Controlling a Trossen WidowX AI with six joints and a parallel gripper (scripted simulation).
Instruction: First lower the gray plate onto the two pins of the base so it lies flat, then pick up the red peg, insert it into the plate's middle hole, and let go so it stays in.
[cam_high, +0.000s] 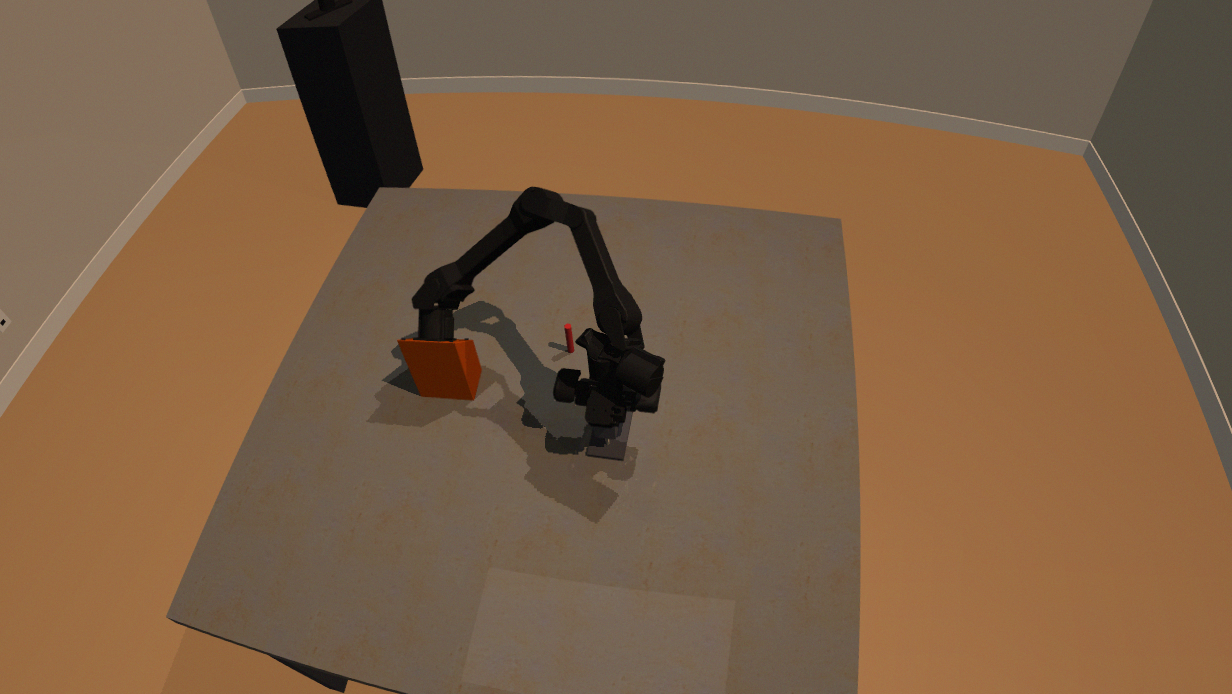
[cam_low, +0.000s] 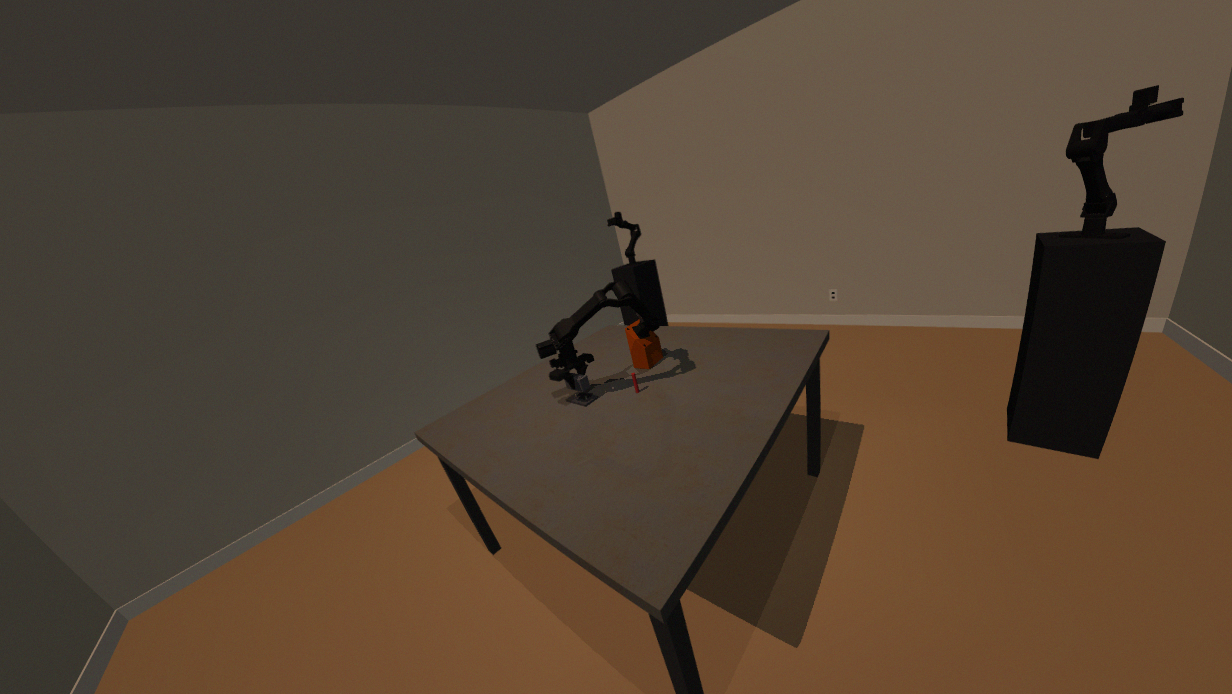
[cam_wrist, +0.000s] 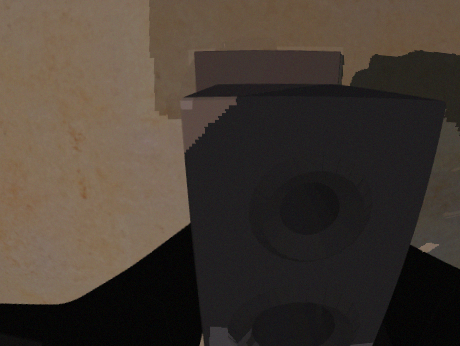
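My gripper tip is 5 cm above the base. The rest, counted from my gripper tip: red peg 18 cm to the left, 14 cm behind, 2 cm below; gray plate 3 cm above.
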